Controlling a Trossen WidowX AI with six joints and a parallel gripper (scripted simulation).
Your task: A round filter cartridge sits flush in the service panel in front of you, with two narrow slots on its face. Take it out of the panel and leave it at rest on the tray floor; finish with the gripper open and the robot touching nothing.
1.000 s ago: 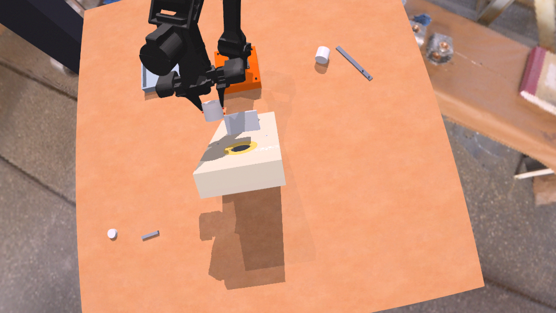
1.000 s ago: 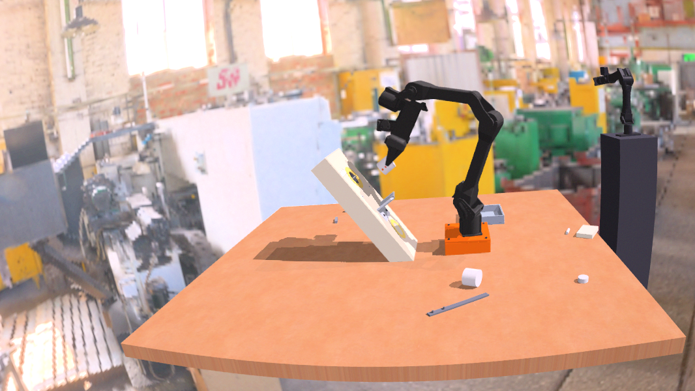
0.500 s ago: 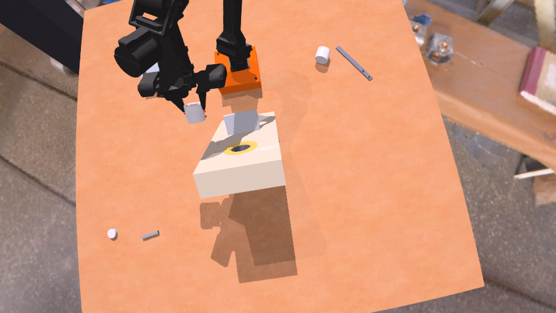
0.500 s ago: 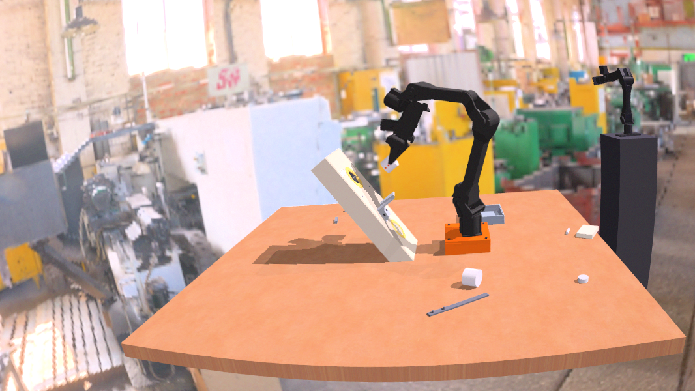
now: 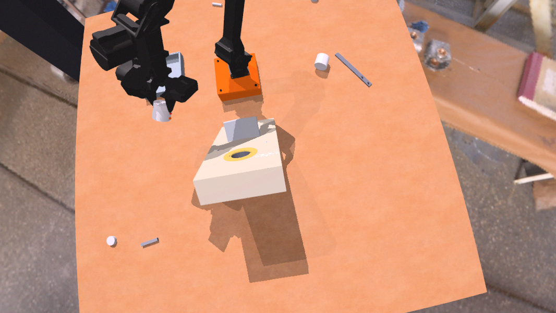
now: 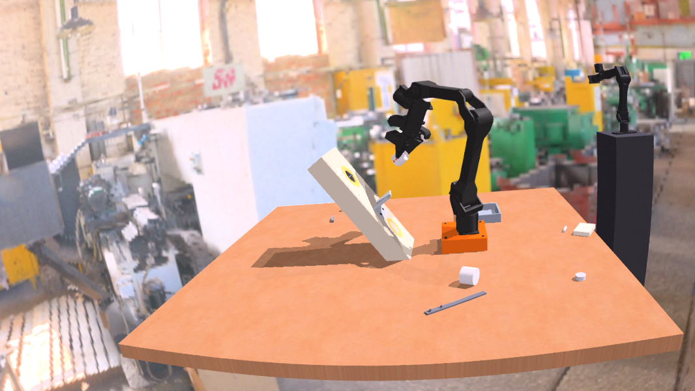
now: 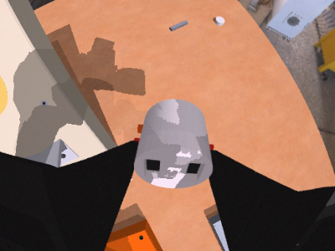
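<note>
The grey tray is 270 mm behind my gripper tip, 250 mm below it and 80 mm to the right of it. Also, from my gripper tip: cream service panel: 160 mm to the left, 130 mm ahead, 100 mm below; white bracket: 170 mm to the left, 120 mm below, 70 mm ahead; white round filter cartridge: right at my gripper tip.
</note>
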